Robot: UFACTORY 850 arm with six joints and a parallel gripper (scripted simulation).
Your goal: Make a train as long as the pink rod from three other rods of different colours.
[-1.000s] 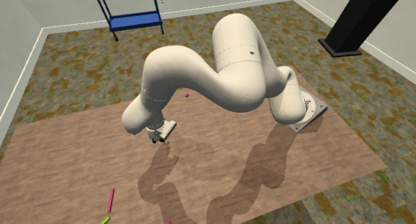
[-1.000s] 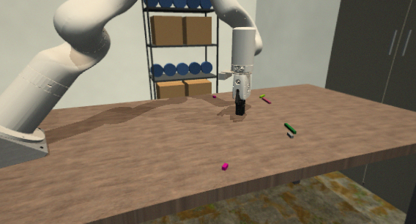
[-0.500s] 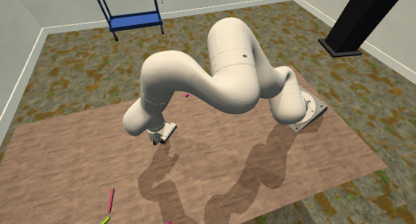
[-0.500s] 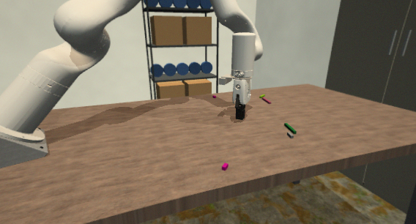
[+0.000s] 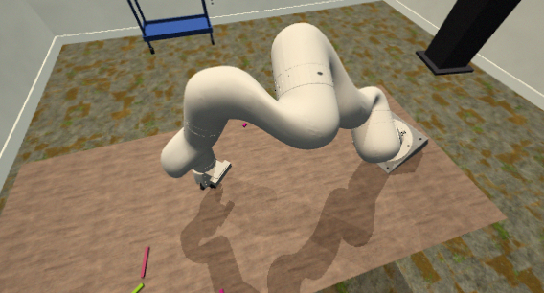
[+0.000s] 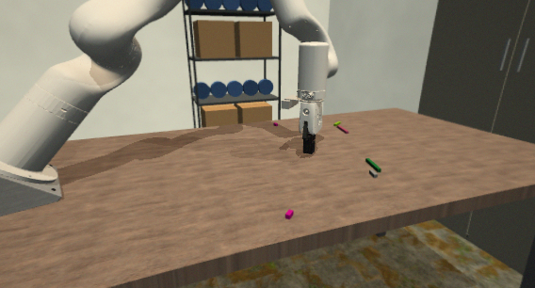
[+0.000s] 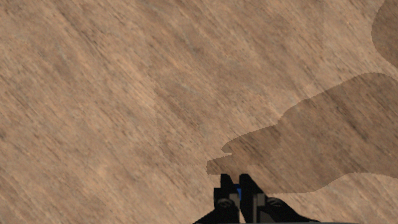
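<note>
Now: the blue rod 2 cm below my hand. The rest, counted from my hand: grey rod (13 cm ahead, 16 cm to the right, 3 cm below); green rod (16 cm ahead, 11 cm to the right, 3 cm below); pink rod (22 cm ahead, 25 cm to the left, 3 cm below).
</note>
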